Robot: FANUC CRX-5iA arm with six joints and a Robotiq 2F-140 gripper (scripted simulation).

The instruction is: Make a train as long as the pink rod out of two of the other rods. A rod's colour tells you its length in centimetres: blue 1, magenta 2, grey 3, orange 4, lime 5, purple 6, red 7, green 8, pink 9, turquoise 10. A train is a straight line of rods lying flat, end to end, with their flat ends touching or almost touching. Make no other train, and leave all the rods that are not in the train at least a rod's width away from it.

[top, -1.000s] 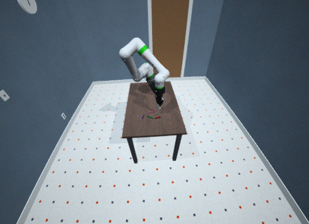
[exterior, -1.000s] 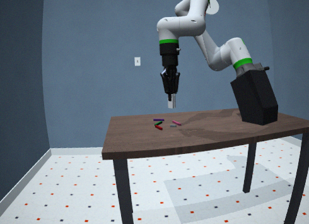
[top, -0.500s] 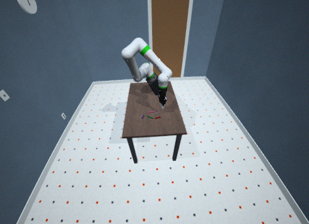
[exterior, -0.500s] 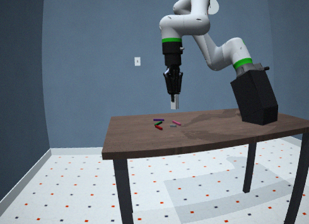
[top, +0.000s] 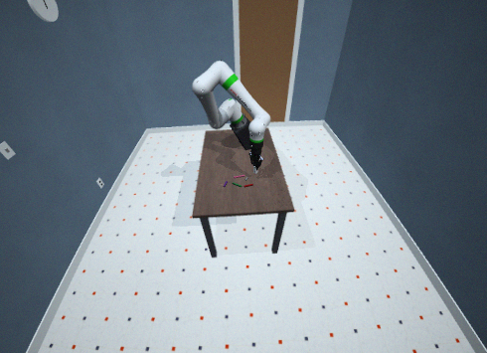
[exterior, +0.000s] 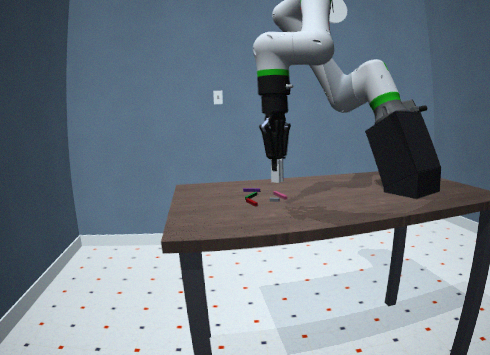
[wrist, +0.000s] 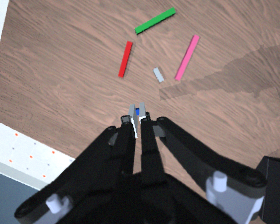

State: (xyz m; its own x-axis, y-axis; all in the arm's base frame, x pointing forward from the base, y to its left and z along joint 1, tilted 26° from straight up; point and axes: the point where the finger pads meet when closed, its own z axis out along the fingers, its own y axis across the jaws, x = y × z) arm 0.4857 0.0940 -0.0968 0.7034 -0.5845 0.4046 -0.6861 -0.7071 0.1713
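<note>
The grey rod is 70 mm to the right of my hand and 100 mm below it. From my hand the other things lie so: small blue rod 30 mm below; then red rod 70 mm ahead, 60 mm to the right, 100 mm below; then pink rod 30 mm behind, 130 mm to the right, 100 mm below.
</note>
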